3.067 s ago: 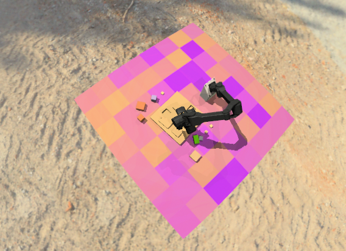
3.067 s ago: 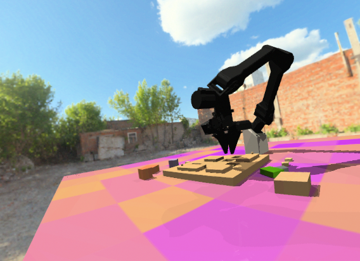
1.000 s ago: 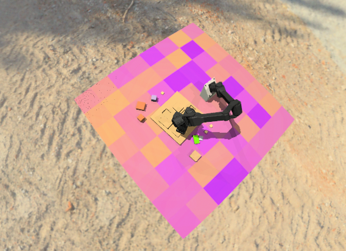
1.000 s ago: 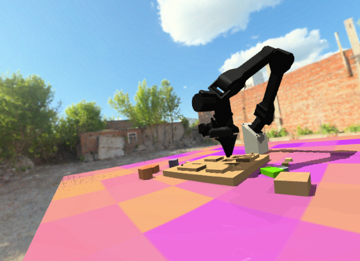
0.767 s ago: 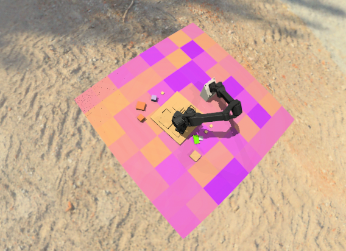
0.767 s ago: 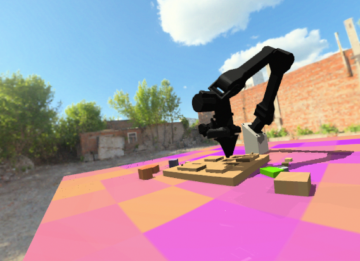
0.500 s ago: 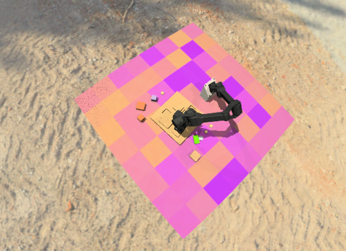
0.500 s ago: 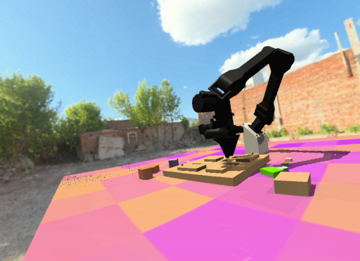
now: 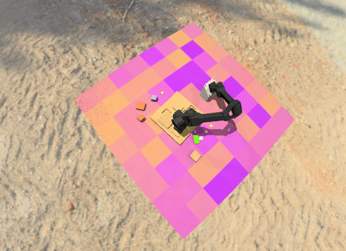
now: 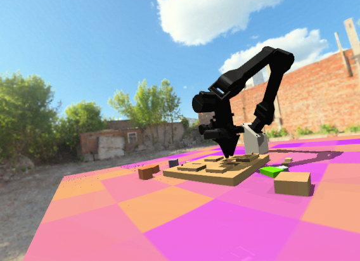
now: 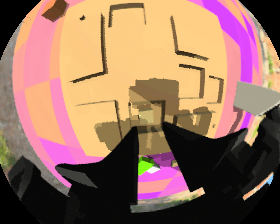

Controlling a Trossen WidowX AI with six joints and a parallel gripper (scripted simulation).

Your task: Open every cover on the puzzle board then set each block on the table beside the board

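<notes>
My gripper tip is now 6 cm to the left of the tan puzzle board, 3 cm above it and 1 cm past it. Round my gripper tip: green block 14 cm to the left, 4 cm below, 1 cm behind; then greyish-purple block 30 cm to the right, 6 cm ahead, 3 cm below; then tan block 23 cm to the left, 7 cm ahead, 3 cm below.
</notes>
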